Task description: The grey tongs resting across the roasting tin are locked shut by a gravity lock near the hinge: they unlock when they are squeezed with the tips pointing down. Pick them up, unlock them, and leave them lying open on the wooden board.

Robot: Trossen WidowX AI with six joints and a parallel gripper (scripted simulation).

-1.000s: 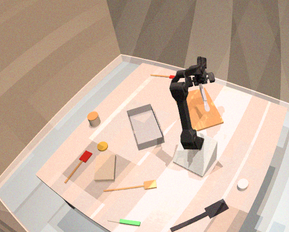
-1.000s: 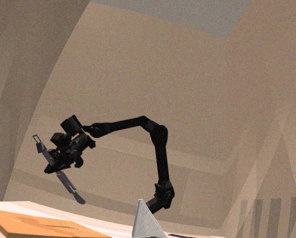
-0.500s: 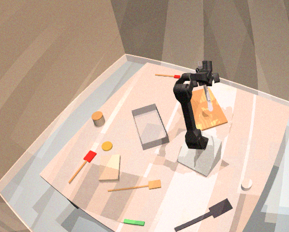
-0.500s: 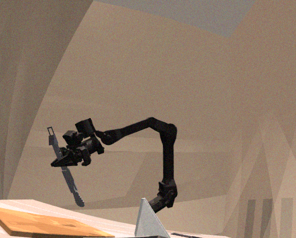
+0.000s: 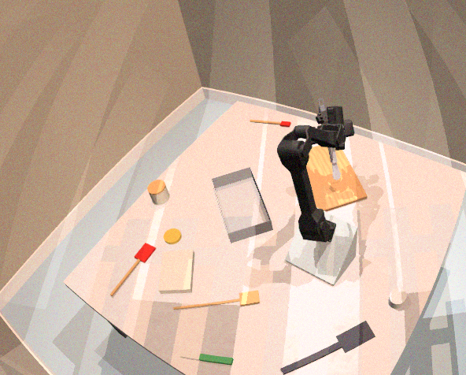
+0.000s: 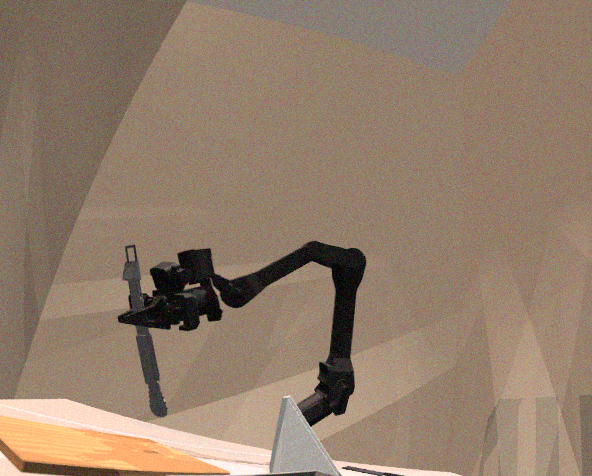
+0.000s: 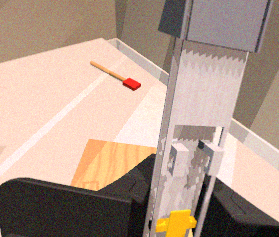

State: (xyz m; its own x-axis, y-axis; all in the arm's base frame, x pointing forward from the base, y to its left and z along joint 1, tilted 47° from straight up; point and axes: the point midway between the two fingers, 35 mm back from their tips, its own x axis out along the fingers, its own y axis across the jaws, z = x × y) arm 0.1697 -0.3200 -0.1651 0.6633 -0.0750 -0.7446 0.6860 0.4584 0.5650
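My gripper tip is 30 mm to the right of the wooden board and 220 mm above it. Round my gripper tip: yellow lock piece: 30 mm behind, 20 mm to the left, 20 mm above; red-headed spatula: 380 mm ahead, 170 mm to the right, 220 mm below; grey roasting tin: 200 mm ahead, 330 mm to the left, 200 mm below.
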